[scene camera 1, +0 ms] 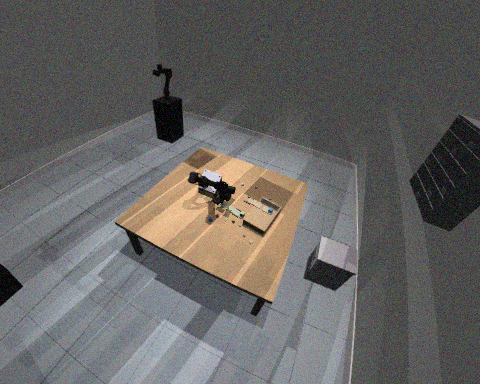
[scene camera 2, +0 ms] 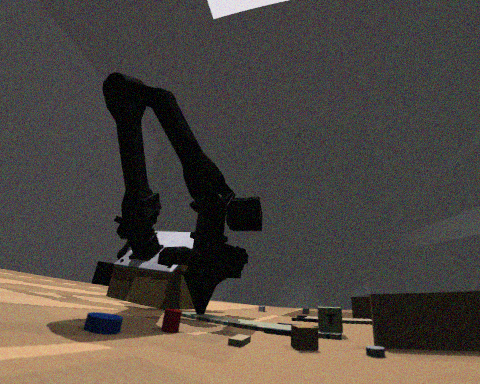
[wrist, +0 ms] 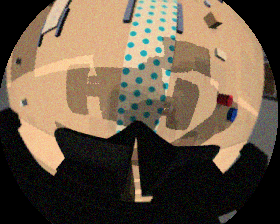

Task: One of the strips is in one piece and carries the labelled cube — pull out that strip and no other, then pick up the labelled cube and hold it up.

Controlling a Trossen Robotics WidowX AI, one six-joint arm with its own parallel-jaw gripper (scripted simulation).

Scene:
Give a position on a thin strip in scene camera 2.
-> At 240,323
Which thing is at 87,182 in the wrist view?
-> My gripper.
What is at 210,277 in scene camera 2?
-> My gripper.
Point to a blue disc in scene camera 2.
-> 101,323

